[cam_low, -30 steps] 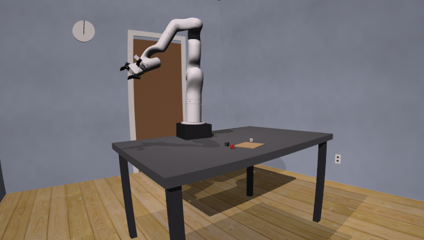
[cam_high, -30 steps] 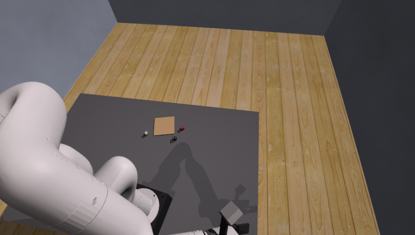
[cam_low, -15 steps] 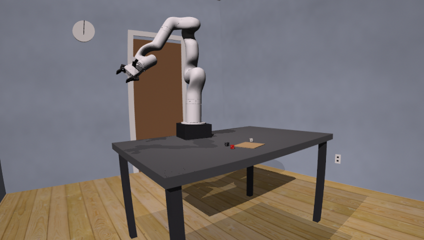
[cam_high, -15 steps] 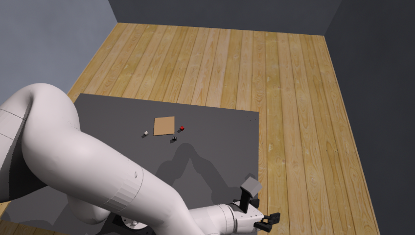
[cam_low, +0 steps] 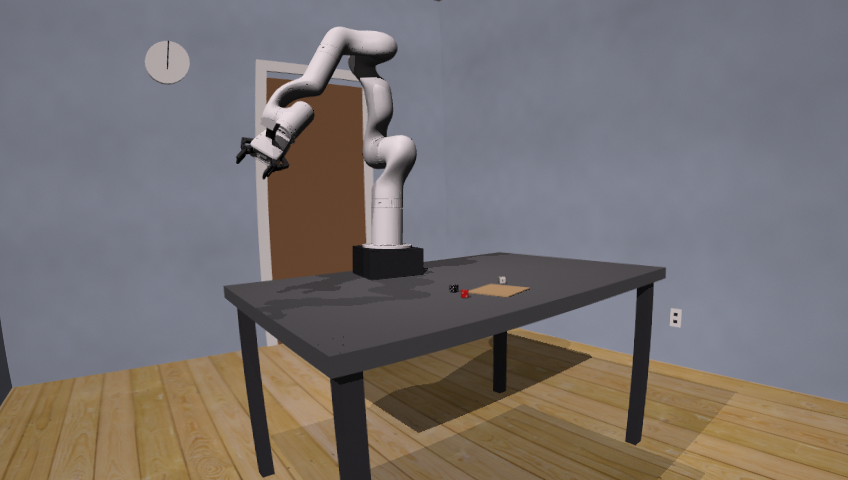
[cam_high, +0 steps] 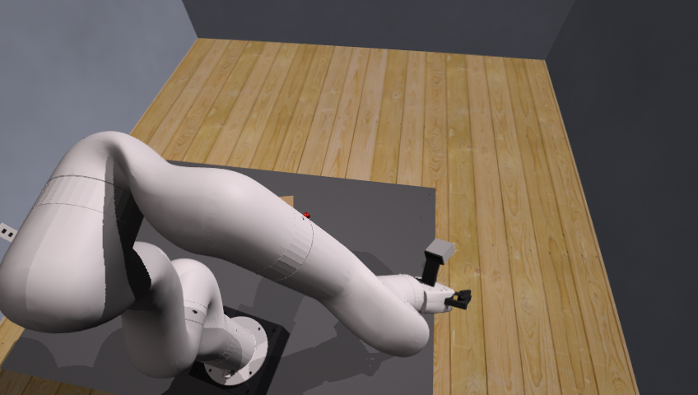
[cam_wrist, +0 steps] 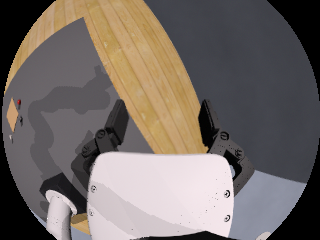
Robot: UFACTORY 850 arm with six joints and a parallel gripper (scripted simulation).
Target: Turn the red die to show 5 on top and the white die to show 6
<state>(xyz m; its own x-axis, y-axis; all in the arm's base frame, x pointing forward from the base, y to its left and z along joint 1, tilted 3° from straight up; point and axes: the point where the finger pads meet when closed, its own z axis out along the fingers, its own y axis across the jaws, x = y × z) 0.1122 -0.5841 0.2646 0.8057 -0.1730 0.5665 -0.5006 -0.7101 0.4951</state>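
The red die is 41 cm ahead of my hand, 44 cm to the left of it and 38 cm below it. The rest, counted from my hand: tan mat: 43 cm ahead, 57 cm to the left, 39 cm below; then white die: 36 cm ahead, 68 cm to the left, 38 cm below; then black die: 33 cm ahead, 48 cm to the left, 38 cm below.
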